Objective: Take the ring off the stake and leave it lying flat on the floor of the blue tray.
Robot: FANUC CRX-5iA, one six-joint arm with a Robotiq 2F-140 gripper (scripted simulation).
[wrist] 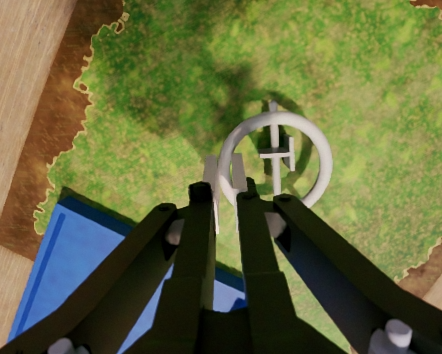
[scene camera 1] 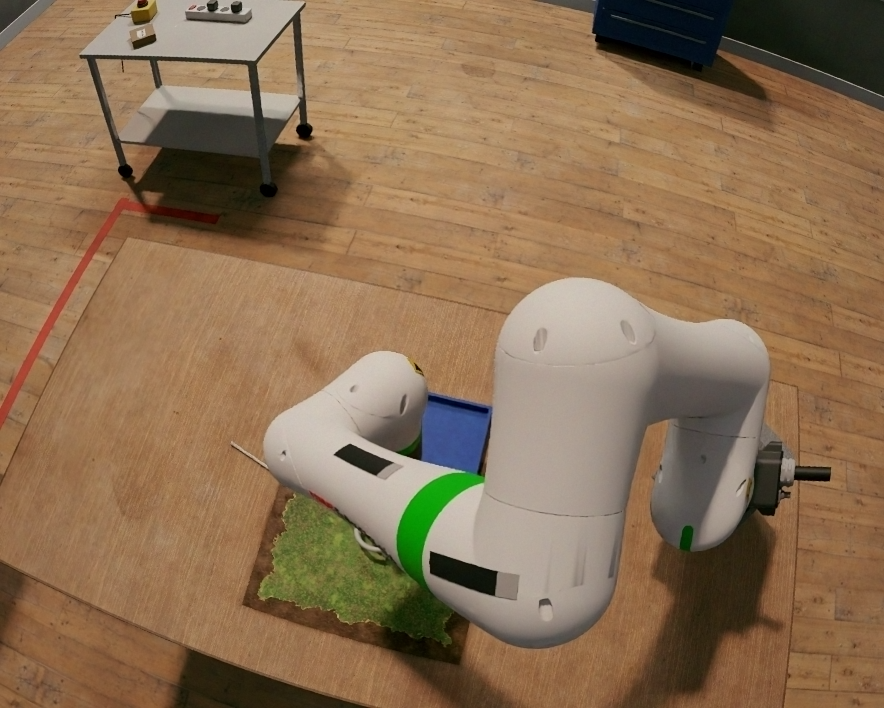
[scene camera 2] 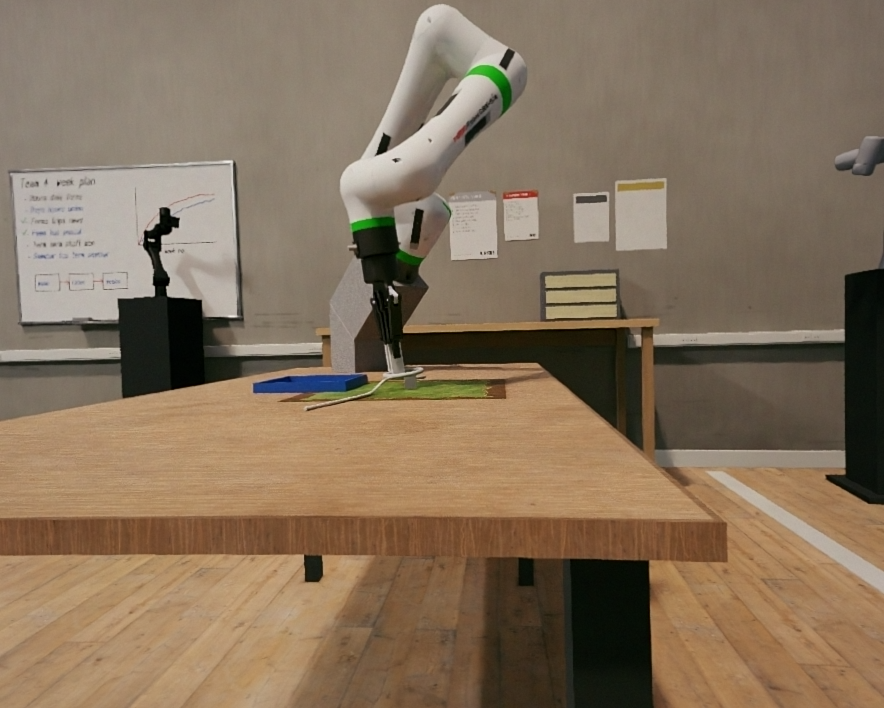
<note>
The pictures show: the gripper, a blue tray, a ring, a grass mat and a short stake.
The gripper also shows in the wrist view.
</note>
